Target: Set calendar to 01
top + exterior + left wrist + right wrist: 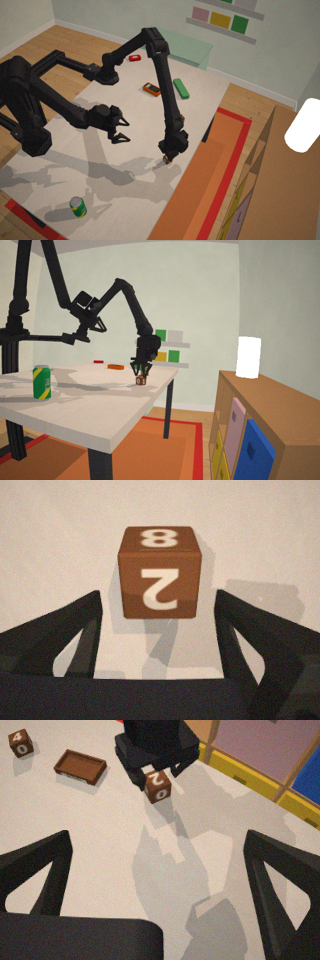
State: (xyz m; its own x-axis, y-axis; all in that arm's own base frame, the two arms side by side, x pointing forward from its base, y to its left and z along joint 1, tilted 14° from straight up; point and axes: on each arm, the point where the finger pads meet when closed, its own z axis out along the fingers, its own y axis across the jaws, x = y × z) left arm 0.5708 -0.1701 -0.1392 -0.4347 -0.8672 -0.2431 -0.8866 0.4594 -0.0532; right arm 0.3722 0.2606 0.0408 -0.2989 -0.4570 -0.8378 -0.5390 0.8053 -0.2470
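Now: the brown number cube 30 mm below my left hand. Also, from my left hand: red item 690 mm behind, 760 mm to the left, 30 mm below; brown tray 40 mm behind, 160 mm to the left, 40 mm below; orange multimeter 360 mm behind, 480 mm to the left, 30 mm below.
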